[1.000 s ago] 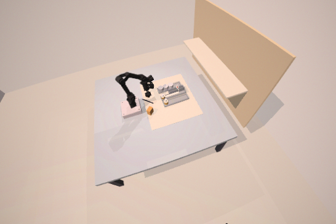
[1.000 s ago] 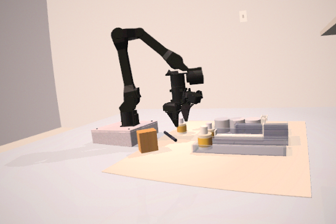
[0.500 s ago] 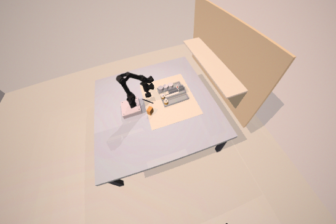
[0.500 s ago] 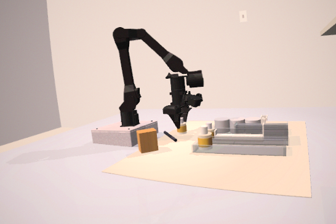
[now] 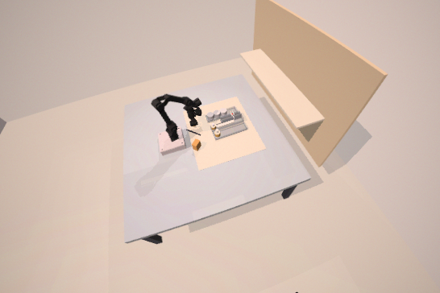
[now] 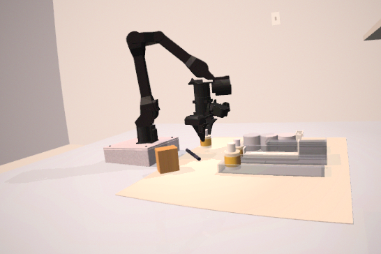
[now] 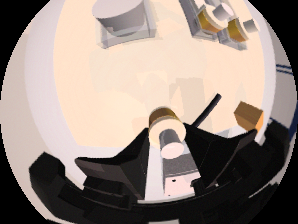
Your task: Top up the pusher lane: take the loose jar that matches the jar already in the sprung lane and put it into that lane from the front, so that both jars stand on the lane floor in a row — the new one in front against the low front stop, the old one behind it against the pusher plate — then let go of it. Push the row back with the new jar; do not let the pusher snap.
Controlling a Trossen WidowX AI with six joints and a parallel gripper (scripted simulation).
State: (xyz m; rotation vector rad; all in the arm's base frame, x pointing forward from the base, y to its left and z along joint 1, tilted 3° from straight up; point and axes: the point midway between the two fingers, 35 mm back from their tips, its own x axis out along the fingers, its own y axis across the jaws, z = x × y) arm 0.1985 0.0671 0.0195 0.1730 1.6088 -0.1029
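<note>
Right now my gripper tip is 190 mm short of the tan mat, 130 mm to the left of it and 40 mm above it. Also, from my gripper tip: orange block: 210 mm to the right, 60 mm behind, 10 mm below; then amber jar: 190 mm to the right, 130 mm ahead, 10 mm above; then black pen: 60 mm to the right, 30 mm below, 30 mm behind.
</note>
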